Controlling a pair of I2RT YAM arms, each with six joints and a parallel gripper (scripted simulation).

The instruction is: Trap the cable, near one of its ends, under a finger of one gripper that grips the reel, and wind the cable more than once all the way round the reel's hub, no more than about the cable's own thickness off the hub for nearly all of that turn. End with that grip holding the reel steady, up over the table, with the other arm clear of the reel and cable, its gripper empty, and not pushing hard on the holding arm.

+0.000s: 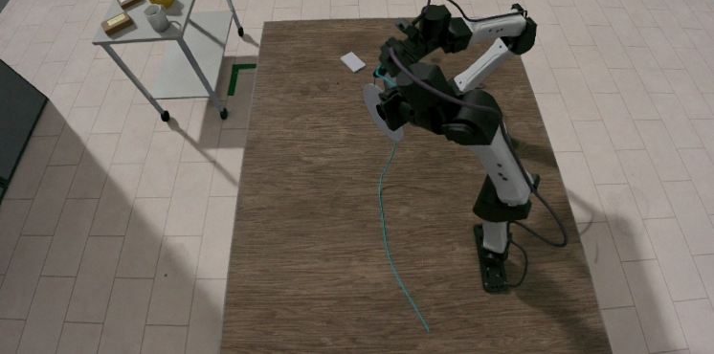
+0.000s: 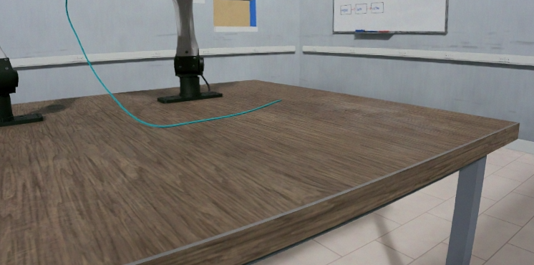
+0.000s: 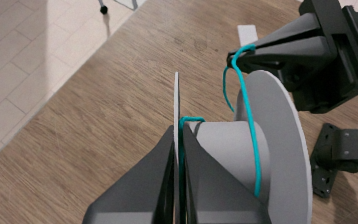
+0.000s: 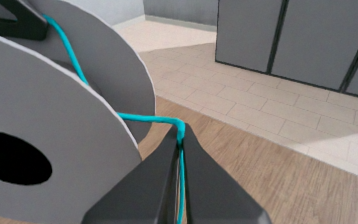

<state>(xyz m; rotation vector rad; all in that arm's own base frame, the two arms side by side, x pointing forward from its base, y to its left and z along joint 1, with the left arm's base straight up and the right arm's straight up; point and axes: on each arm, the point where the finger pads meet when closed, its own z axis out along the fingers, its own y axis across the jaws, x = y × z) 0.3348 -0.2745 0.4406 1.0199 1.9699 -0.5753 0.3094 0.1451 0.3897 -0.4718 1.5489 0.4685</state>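
Observation:
Right now the grey reel is 30 mm behind my right hand, 100 mm to the left of it and 10 mm below it. The rest, counted from my right hand: white card 30 mm ahead, 400 mm to the right, 390 mm below.
Right now the grey reel is 60 mm below my left hand, 30 mm behind it and 10 mm to the right of it. Also, from my left hand: white card (510 mm to the right, 440 mm below, 30 mm ahead).

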